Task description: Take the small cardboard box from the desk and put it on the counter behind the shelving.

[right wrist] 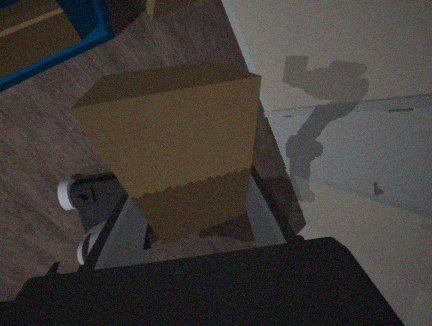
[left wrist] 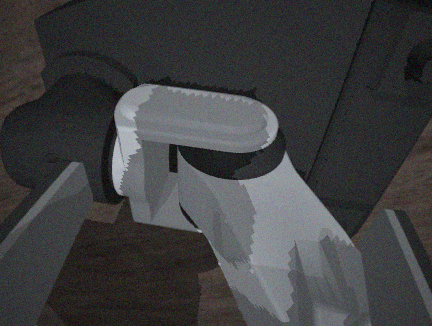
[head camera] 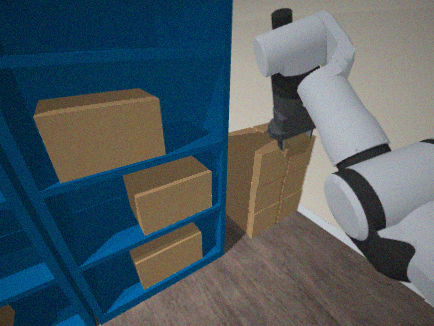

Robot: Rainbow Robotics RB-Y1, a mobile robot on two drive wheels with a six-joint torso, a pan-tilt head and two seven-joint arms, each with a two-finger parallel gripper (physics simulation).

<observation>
I see my left gripper (left wrist: pixel 226 203), my right gripper (head camera: pixel 294 142) and a small cardboard box (right wrist: pixel 179 139).
My right gripper shows as well in the right wrist view (right wrist: pixel 195 179). The left wrist view misses the small cardboard box: it is out of frame.
</observation>
